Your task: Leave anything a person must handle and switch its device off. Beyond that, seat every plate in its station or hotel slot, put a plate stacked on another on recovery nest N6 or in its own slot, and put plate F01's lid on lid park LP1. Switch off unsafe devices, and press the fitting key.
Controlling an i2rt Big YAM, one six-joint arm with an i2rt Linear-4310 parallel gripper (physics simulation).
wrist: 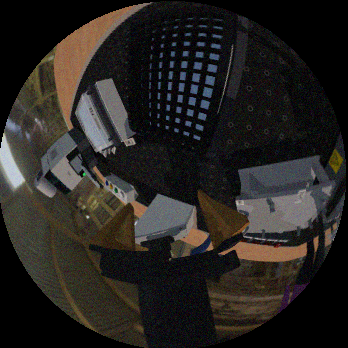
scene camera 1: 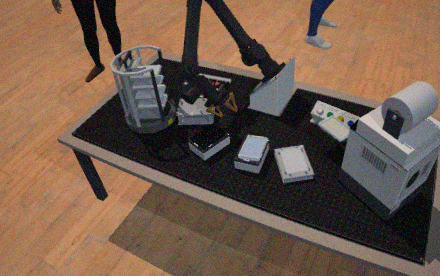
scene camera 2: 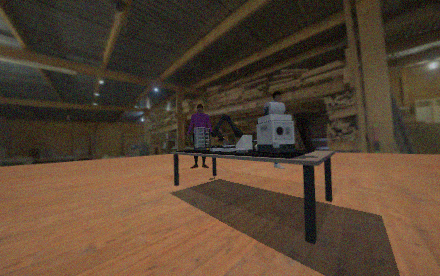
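Where they show: gripper, fingertip midpoint: (wrist: pixel 162 199) (scene camera 1: pixel 229 113) (scene camera 2: pixel 225 143); arm's base, origin of the base link: (wrist: pixel 157 240) (scene camera 1: pixel 274 74) (scene camera 2: pixel 244 139).
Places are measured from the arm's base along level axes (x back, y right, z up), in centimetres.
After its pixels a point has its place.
Observation:
My gripper (scene camera 1: pixel 223 106) (wrist: pixel 162 199) @[x -28.7, y 8.1, z -5.6 cm] is open and empty, low over the table between the N6 nest and the white wedge housing. The grey recovery nest N6 (scene camera 1: pixel 196 118) @[x -29.6, y 25.9, z -14.0 cm] (wrist: pixel 280 212) @[x -29.0, y 24.9, z -8.5 cm] holds no visible plate. A dark-topped block (scene camera 1: pixel 210 142) @[x -45.7, y 7.4, z -7.8 cm] stands in front of it; its blue-dotted grid (wrist: pixel 184 75) @[x -41.5, y 11.7, z -8.3 cm] fills the top of the wrist view. A pale blue plate (scene camera 1: pixel 253 146) @[x -40.7, y -9.5, z -7.2 cm] sits on a block station. A white framed unit (scene camera 1: pixel 294 162) @[x -38.1, y -26.0, z -11.0 cm] lies to its right. The slotted hotel (scene camera 1: pixel 150 95) (scene camera 2: pixel 202 138) stands at the left. The key panel (scene camera 1: pixel 324 111) @[x -7.2, y -26.6, z -7.8 cm] (wrist: pixel 120 187) @[x -8.9, y -27.0, z -10.2 cm] has coloured keys. Plate labels are unreadable.
A white wedge housing (scene camera 1: pixel 272 95) @[x -10.4, y -3.7, z -4.4 cm] (scene camera 2: pixel 244 143) @[x -7.9, y -6.1, z -5.9 cm] (wrist: pixel 167 215) @[x -10.3, y 2.2, z -8.8 cm] stands behind the gripper. A large device with a roll (scene camera 1: pixel 380 160) @[x -43.6, y -57.0, z 9.5 cm] (scene camera 2: pixel 275 131) @[x -45.2, y -67.0, z 3.9 cm] (wrist: pixel 62 167) @[x -32.9, y -46.1, z 6.6 cm] stands at the right; a pale tilted tray (scene camera 1: pixel 334 128) @[x -22.1, y -36.1, z -2.2 cm] is beside it. A red-lit switch box (scene camera 1: pixel 216 83) @[x -6.5, y 28.6, z -9.5 cm] is partly hidden. Two people stand beyond the table.

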